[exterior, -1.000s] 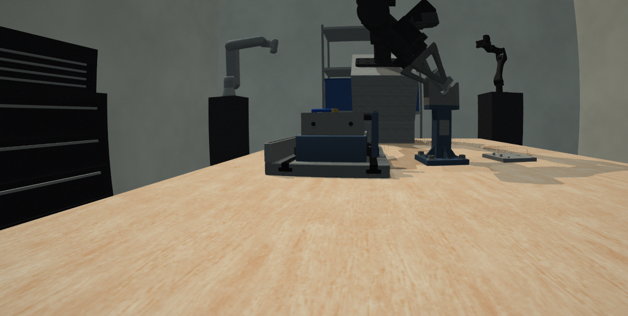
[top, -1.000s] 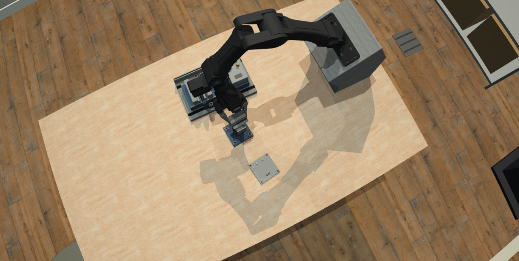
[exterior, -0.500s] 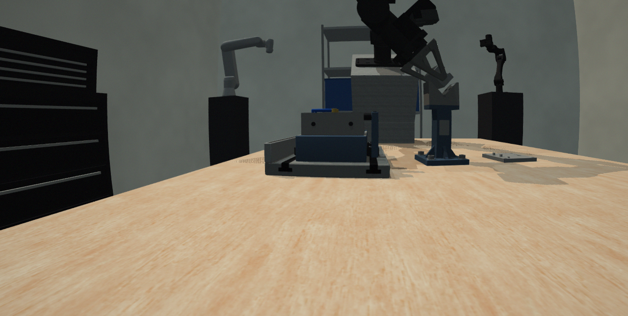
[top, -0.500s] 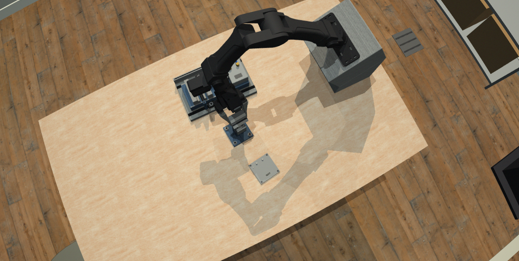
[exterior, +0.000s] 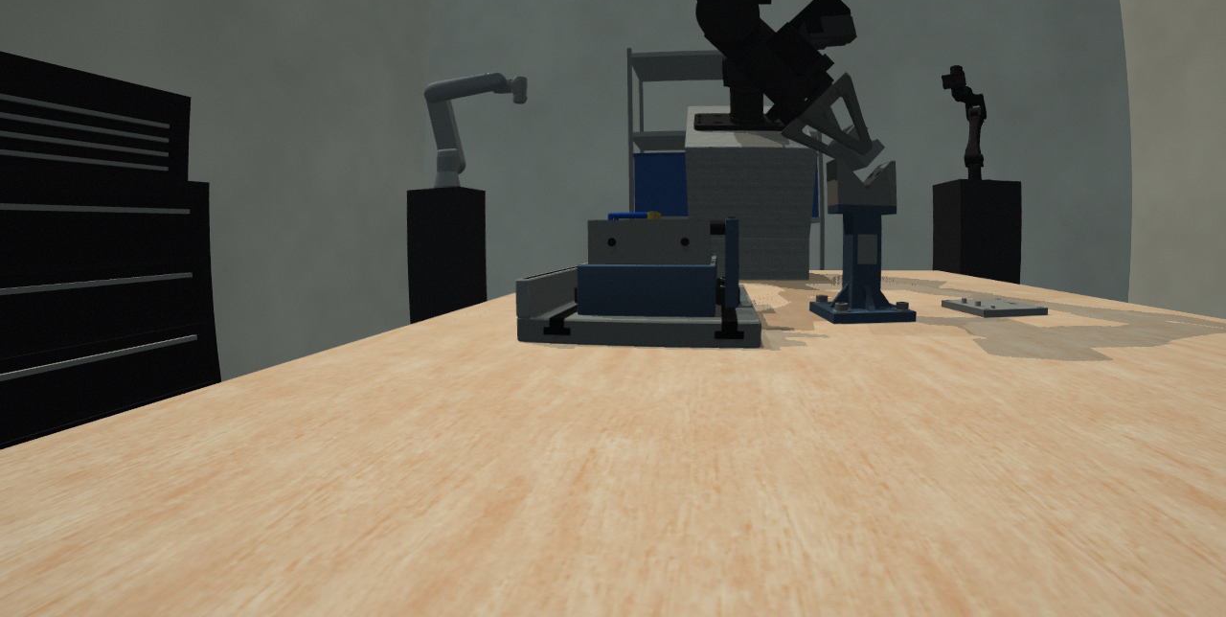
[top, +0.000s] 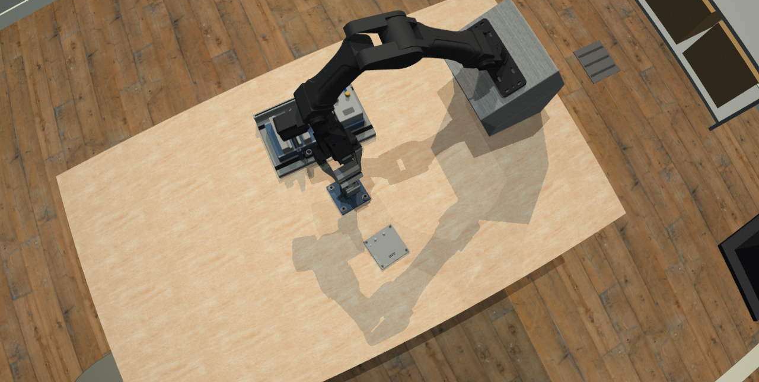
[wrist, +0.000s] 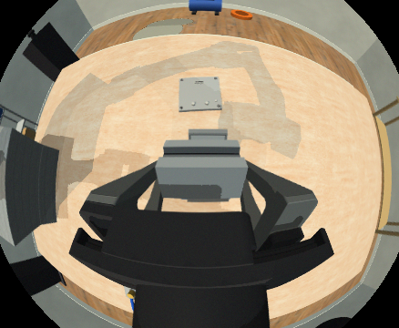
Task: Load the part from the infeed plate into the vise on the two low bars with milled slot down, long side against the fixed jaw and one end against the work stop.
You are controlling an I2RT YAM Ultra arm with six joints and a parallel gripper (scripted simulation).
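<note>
The part is 10 mm to the left of my hand and 10 mm above it. From my hand the other things lie so: work stop rod: 80 mm ahead, 160 mm to the right, 80 mm below; air cylinder: 80 mm behind, 200 mm to the right, 100 mm below; vise: 10 mm ahead, 200 mm to the right, 130 mm below.
</note>
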